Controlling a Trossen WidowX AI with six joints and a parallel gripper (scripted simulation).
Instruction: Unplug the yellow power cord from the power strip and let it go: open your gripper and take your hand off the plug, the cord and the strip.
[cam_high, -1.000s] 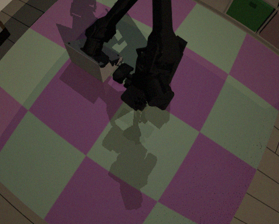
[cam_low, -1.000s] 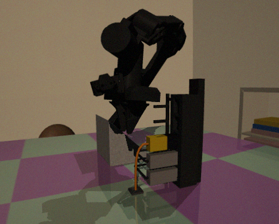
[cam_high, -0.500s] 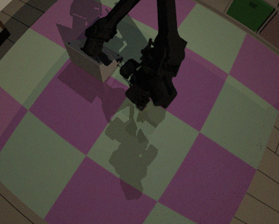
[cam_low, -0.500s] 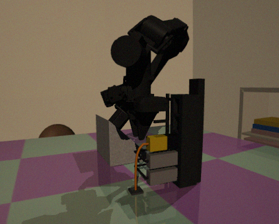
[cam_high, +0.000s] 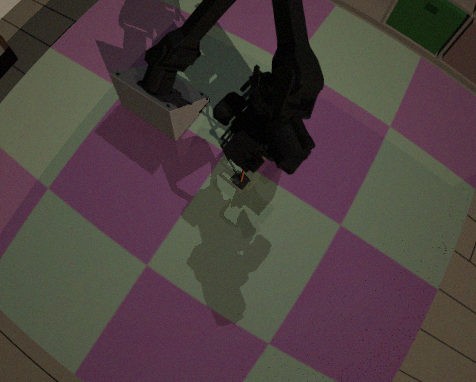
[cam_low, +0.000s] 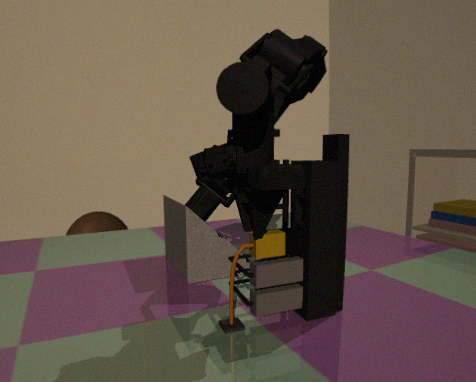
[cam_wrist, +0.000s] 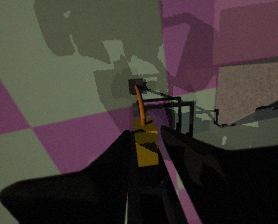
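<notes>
Now: gripper tip 4 cm to the right of the yellow plug, 1 cm past it and 1 cm above it. Round my gripper tip: dark block (13 cm below, 3 cm to the right).
</notes>
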